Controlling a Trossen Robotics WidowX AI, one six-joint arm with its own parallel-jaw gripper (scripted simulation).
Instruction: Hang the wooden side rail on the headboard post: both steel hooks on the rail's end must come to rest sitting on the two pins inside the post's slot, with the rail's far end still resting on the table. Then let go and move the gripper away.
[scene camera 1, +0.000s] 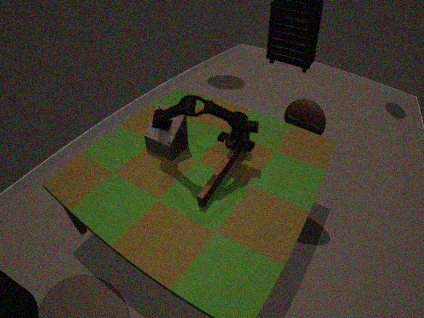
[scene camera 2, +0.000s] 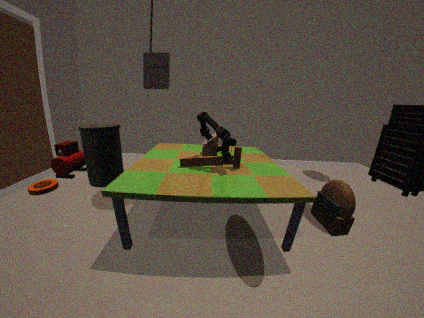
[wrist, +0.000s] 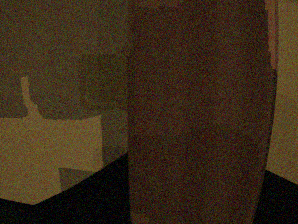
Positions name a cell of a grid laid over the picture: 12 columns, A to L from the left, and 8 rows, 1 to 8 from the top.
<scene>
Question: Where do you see my gripper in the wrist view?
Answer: At H6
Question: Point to a wooden side rail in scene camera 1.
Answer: F5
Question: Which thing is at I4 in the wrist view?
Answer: A wooden side rail.
</scene>
